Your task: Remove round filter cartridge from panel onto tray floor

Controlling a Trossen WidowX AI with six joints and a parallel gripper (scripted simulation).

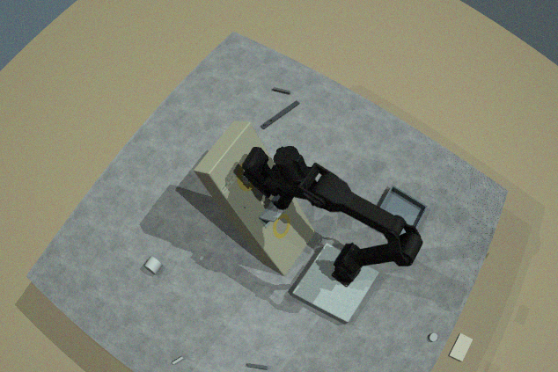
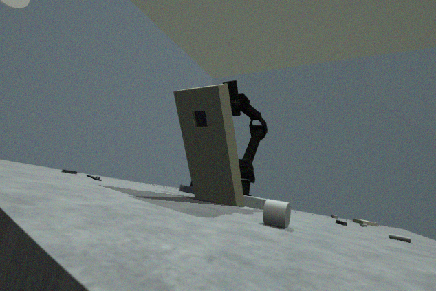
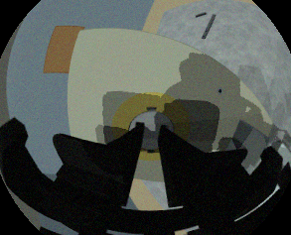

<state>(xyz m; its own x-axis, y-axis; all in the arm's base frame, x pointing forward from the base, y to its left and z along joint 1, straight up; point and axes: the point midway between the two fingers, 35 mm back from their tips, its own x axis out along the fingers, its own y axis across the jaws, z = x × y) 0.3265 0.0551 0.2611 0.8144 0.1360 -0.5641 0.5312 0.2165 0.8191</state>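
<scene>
My gripper tip is 1 cm short of the round filter cartridge and 1 cm above it. The rest, counted from my gripper tip: grey tray 37 cm behind, 35 cm to the right, 27 cm below.
</scene>
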